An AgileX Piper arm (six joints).
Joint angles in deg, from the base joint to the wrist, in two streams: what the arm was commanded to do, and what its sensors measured. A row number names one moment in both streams.
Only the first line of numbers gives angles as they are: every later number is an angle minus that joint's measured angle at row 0.
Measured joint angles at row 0:
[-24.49, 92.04, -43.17, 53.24, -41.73, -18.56]
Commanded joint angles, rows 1 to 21:
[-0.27, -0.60, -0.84, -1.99, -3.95, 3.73]
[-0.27, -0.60, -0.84, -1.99, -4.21, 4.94]
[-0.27, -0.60, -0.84, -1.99, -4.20, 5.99]
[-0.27, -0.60, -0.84, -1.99, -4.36, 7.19]
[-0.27, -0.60, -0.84, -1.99, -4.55, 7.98]
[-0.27, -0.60, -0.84, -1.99, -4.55, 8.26]
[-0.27, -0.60, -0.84, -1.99, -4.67, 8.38]
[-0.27, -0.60, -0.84, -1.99, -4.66, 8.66]
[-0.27, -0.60, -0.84, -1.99, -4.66, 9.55]
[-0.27, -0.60, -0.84, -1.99, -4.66, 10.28]
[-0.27, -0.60, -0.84, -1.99, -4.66, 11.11]
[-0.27, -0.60, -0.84, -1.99, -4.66, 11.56]
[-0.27, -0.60, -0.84, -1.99, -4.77, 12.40]
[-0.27, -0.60, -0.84, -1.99, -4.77, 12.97]
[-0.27, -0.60, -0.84, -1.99, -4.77, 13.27]
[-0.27, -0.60, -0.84, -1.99, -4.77, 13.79]
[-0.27, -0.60, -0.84, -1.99, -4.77, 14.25]
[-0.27, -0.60, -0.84, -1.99, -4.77, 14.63]
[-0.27, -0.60, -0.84, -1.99, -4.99, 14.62]
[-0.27, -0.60, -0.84, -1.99, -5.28, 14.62]
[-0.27, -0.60, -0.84, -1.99, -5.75, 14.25]
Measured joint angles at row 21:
[0.00, 0.00, -0.03, 0.00, -0.45, 14.02]
